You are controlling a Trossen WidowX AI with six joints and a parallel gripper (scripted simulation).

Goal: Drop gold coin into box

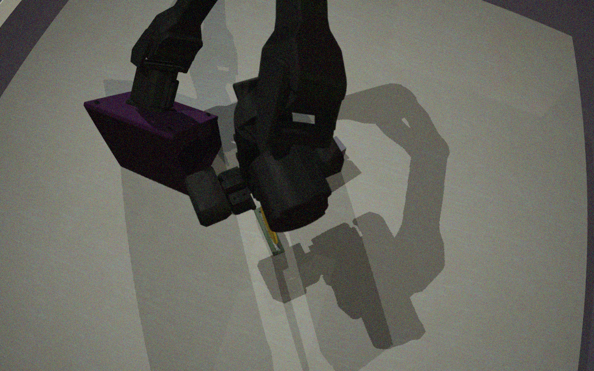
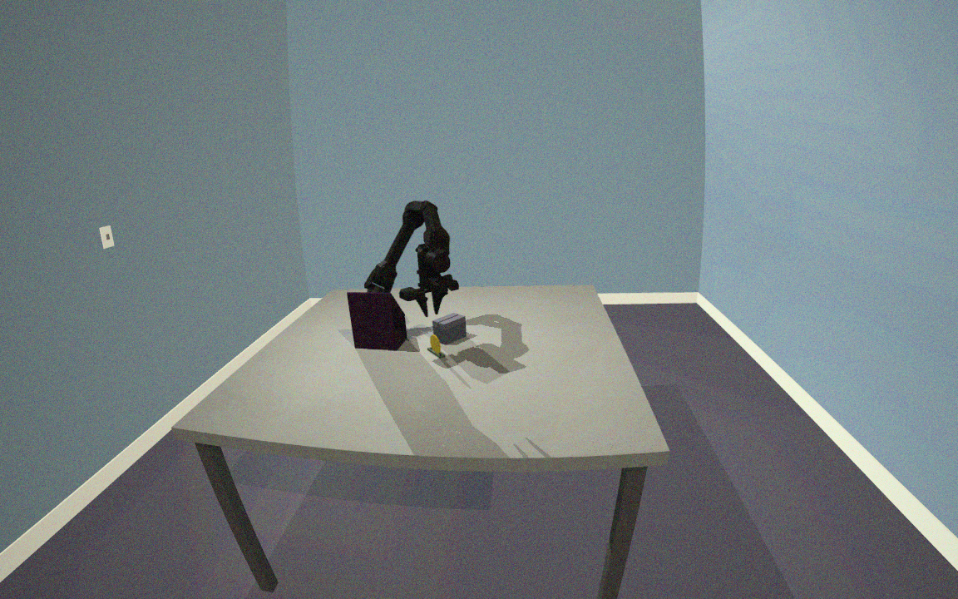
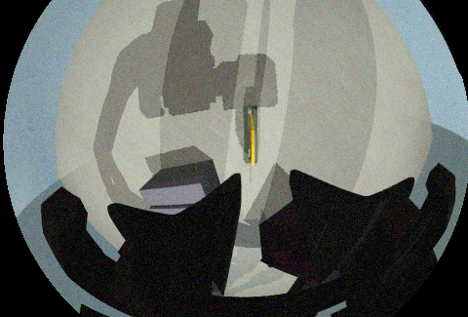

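The gold coin is 10 cm below my gripper tip.
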